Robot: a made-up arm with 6 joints. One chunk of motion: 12 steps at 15 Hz.
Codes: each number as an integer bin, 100 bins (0 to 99) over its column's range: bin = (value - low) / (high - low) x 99, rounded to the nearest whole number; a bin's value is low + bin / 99 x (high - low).
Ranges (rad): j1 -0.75..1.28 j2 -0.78..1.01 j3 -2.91..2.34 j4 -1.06..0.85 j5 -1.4..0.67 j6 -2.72..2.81
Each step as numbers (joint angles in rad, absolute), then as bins.
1 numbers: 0.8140 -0.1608 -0.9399 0.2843 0.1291 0.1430
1 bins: 76 34 37 70 73 51
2 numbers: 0.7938 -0.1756 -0.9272 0.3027 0.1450 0.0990
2 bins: 75 33 37 71 74 50
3 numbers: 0.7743 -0.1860 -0.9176 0.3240 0.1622 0.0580
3 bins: 74 33 38 72 75 50
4 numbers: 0.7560 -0.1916 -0.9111 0.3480 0.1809 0.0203
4 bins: 73 33 38 73 76 49
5 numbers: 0.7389 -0.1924 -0.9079 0.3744 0.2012 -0.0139
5 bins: 73 32 38 74 77 48
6 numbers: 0.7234 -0.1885 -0.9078 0.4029 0.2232 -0.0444
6 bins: 72 33 38 76 78 48
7 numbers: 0.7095 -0.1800 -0.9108 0.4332 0.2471 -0.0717
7 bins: 71 33 38 77 79 47
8 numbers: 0.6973 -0.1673 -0.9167 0.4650 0.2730 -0.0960
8 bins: 71 34 38 79 80 47
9 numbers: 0.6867 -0.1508 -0.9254 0.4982 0.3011 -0.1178
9 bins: 70 35 37 81 81 47
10 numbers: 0.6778 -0.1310 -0.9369 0.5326 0.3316 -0.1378
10 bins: 70 36 37 83 83 46
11 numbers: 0.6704 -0.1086 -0.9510 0.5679 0.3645 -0.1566
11 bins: 69 37 37 84 84 46
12 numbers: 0.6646 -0.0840 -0.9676 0.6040 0.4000 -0.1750
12 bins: 69 38 37 86 86 46
